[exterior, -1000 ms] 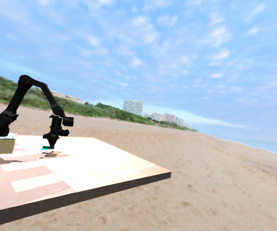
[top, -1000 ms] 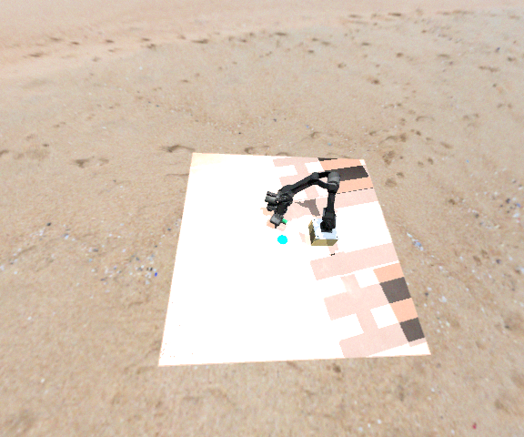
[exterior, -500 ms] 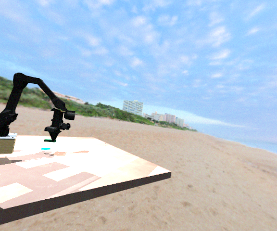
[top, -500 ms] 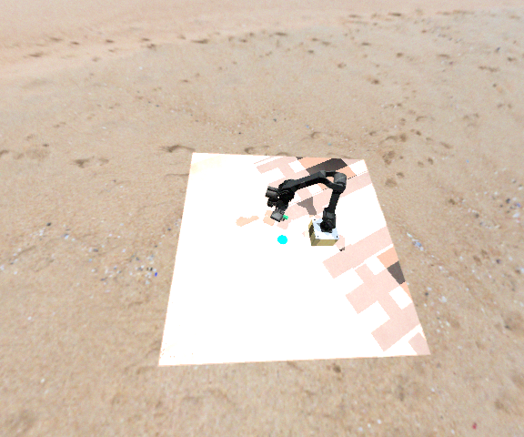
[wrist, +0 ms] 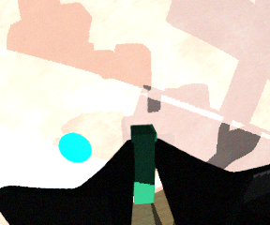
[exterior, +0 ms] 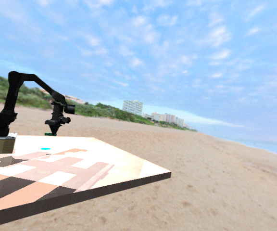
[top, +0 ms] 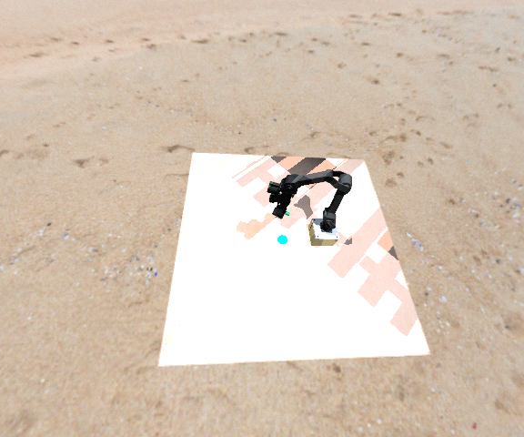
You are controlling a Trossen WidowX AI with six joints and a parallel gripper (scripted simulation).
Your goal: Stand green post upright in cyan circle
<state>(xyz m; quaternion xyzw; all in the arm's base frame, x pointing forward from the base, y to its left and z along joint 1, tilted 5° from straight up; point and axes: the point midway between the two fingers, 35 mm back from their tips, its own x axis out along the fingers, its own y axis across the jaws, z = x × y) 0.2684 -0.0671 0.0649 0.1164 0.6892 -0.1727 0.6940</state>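
The green post lies 2 cm behind my gripper tip and 1 cm to the left of it. From my gripper tip the other things lie so: cyan circle (3 cm behind, 13 cm to the left, 12 cm below).
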